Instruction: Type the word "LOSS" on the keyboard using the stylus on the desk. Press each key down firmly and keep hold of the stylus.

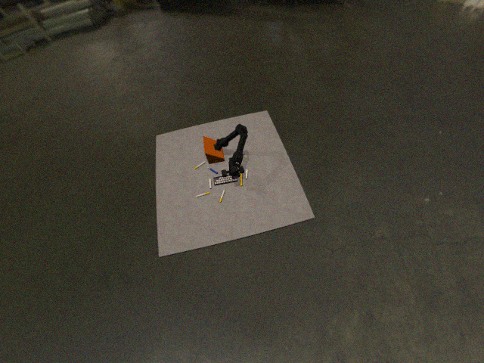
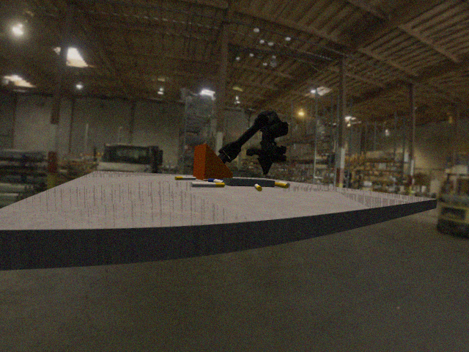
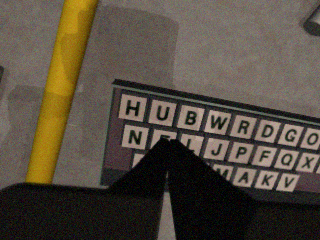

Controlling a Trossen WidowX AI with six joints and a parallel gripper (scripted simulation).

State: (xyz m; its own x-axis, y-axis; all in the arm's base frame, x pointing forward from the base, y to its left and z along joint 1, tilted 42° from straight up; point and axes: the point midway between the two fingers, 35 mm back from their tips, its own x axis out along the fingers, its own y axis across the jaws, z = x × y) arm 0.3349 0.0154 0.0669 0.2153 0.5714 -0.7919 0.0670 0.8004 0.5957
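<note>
The blue stylus lies 180 mm behind my gripper tip, 170 mm to the right of it and 40 mm below it. Also, from my gripper tip: grey stylus tip 200 mm behind, 190 mm to the right, 40 mm below.
</note>
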